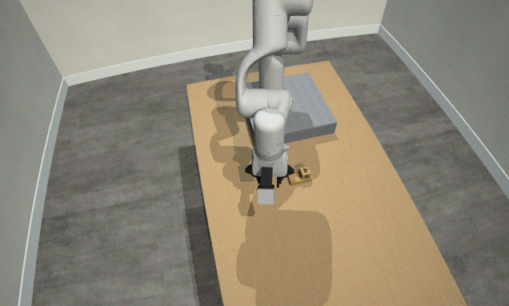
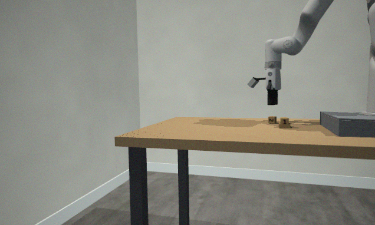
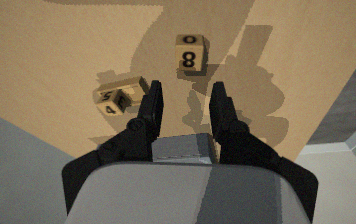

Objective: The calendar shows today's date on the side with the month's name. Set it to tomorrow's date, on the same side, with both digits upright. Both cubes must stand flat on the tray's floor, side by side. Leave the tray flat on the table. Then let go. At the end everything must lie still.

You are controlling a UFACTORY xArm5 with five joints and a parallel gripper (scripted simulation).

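The wooden cube is 9 cm below my hand. Round my hand: wooden tray 12 cm to the left, 10 cm below, 4 cm behind.
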